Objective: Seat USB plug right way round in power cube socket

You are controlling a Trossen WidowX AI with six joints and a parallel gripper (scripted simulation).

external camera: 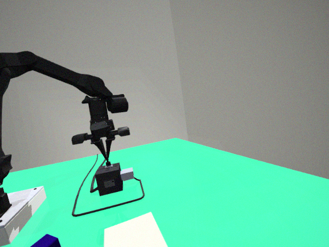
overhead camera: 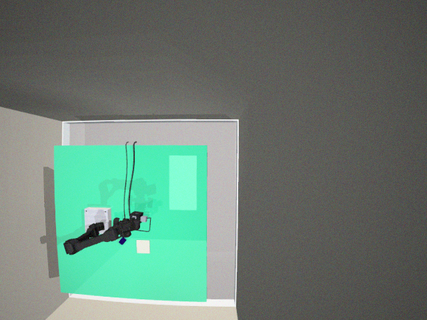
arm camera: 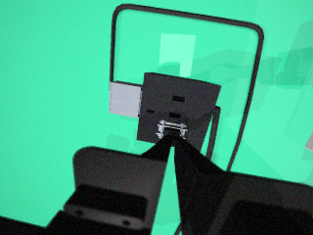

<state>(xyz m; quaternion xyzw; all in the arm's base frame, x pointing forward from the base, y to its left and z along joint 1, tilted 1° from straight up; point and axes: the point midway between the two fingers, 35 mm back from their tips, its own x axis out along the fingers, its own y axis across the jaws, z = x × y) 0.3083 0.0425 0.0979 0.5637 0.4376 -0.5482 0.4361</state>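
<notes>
My gripper tip is 4 cm above the silver-rimmed socket and 1 cm to the right of it. Round my gripper tip: black USB plug 2 cm below; dark blue block 20 cm to the right, 17 cm behind, 9 cm below; cream pad 27 cm to the right, 10 cm below, 1 cm behind.
</notes>
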